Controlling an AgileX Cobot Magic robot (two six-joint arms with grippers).
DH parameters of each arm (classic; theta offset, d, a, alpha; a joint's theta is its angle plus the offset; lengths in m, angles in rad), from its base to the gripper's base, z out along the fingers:
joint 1: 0 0.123 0 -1.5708
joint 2: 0.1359 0 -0.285 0
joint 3: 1.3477 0 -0.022 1.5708
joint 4: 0 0.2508 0 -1.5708
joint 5: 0 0 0.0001 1.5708
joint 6: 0 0.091 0 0
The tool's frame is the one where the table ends.
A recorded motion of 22 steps. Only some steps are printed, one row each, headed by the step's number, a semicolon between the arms.
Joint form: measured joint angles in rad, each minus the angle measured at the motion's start. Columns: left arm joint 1, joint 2, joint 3, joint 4, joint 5, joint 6; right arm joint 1, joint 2, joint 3, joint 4, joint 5, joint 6.
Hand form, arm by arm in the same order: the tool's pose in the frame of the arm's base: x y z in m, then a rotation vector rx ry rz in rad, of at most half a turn. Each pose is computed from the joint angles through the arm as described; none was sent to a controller.
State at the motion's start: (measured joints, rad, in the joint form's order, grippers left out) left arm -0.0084 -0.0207 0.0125 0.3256 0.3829 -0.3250; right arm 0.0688 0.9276 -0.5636 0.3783 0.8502 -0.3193
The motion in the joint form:
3: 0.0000 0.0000 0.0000 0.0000 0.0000 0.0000; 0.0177 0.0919 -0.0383 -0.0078 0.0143 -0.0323
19: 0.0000 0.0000 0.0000 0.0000 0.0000 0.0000; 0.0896 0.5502 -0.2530 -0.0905 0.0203 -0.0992
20: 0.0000 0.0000 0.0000 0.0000 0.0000 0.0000; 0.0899 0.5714 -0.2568 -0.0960 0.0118 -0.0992
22: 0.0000 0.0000 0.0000 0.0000 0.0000 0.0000; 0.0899 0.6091 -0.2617 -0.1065 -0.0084 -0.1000
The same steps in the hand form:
3: 0.0516 0.0105 0.1774 -0.0959 1.8364 0.0892; 0.1614 0.0392 0.2430 -0.3370 2.6855 0.3748
19: 0.0516 0.0105 0.1774 -0.0959 1.8364 0.0892; 0.2415 0.0586 0.2021 -0.5968 2.9101 0.3182
20: 0.0516 0.0105 0.1774 -0.0959 1.8364 0.0892; 0.2446 0.0587 0.1977 -0.6000 2.9201 0.3111
22: 0.0516 0.0105 0.1774 -0.0959 1.8364 0.0892; 0.2501 0.0585 0.1893 -0.6055 2.9348 0.2957

